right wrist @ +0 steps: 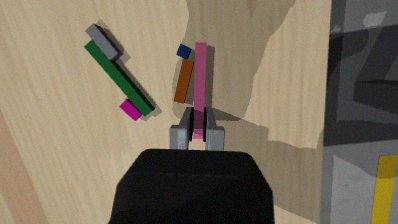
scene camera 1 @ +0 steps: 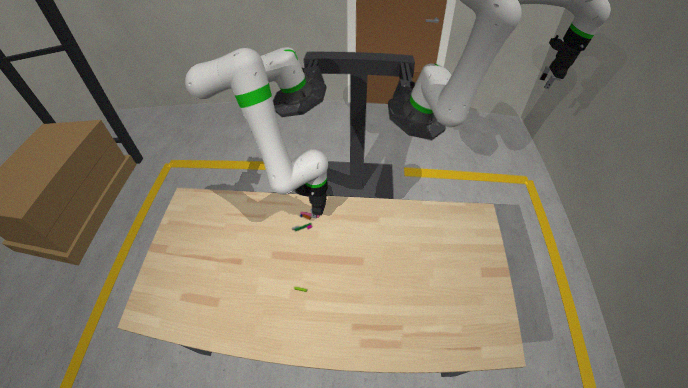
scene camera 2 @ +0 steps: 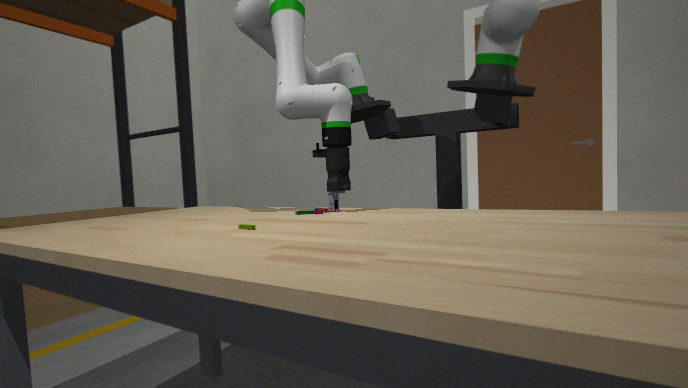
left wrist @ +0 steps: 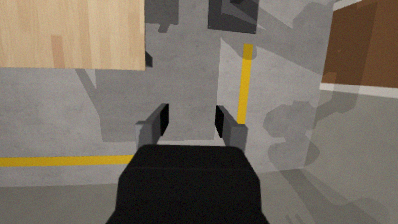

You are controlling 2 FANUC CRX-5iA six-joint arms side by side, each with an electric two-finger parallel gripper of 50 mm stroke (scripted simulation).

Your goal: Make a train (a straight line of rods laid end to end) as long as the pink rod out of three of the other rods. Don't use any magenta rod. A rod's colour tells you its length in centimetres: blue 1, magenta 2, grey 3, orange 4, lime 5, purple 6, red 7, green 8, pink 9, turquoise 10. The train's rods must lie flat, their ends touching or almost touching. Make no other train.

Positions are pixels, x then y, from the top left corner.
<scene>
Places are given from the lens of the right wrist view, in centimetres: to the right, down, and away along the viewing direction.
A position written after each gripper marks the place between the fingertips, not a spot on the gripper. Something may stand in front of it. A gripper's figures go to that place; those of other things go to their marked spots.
right gripper (right wrist: 198, 117): 0, 1, 17
pink rod (right wrist: 200, 47): 0, -6, 14
green rod (right wrist: 116, 73): -8, -4, 15
</scene>
